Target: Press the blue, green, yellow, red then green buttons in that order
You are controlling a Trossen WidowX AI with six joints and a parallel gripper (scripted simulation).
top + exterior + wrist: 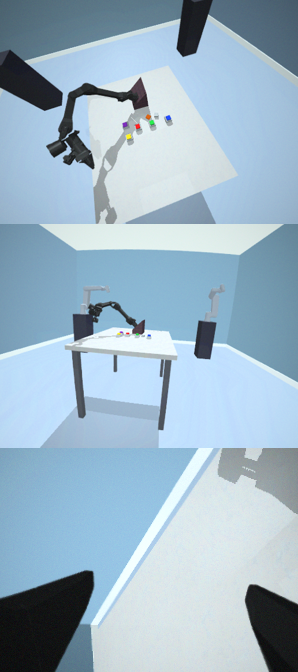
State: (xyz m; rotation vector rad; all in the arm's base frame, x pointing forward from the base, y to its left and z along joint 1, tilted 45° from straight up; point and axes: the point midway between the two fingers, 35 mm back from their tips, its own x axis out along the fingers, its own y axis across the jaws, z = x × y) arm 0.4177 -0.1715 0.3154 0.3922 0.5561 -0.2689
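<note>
Right now the blue button is 530 mm to the left of my gripper tip, 190 mm behind it and 170 mm below it. From my gripper tip the other things lie so: purple button (260 mm behind, 180 mm to the left, 170 mm below); then red button (280 mm to the left, 210 mm behind, 170 mm below); then yellow button (190 mm to the left, 170 mm below, 160 mm behind).
</note>
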